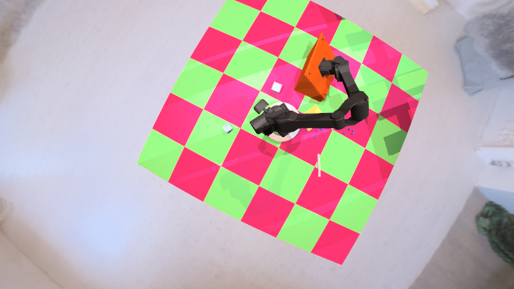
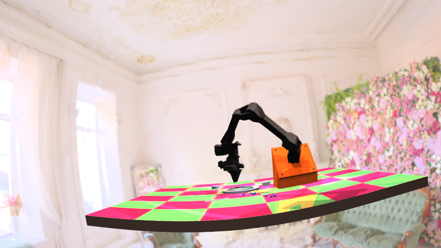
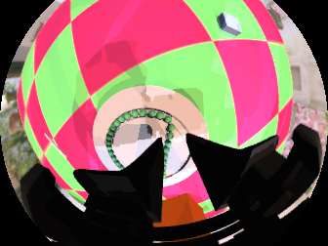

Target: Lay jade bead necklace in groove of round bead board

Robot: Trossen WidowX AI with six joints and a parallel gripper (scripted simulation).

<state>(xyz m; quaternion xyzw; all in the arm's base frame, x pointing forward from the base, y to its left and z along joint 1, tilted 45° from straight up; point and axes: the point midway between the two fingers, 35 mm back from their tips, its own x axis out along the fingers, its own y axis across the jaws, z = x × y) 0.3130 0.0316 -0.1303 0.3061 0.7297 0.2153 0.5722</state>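
Right now the round bead board is 3 cm behind my gripper tip, 5 cm to the left of it and 4 cm below it. The rest, counted from my gripper tip: pale blue cube: 14 cm ahead, 17 cm to the right, 4 cm below; then white cube: 17 cm behind, 7 cm to the right, 3 cm below; then yellow patch: 14 cm behind, 17 cm to the left, 5 cm below.
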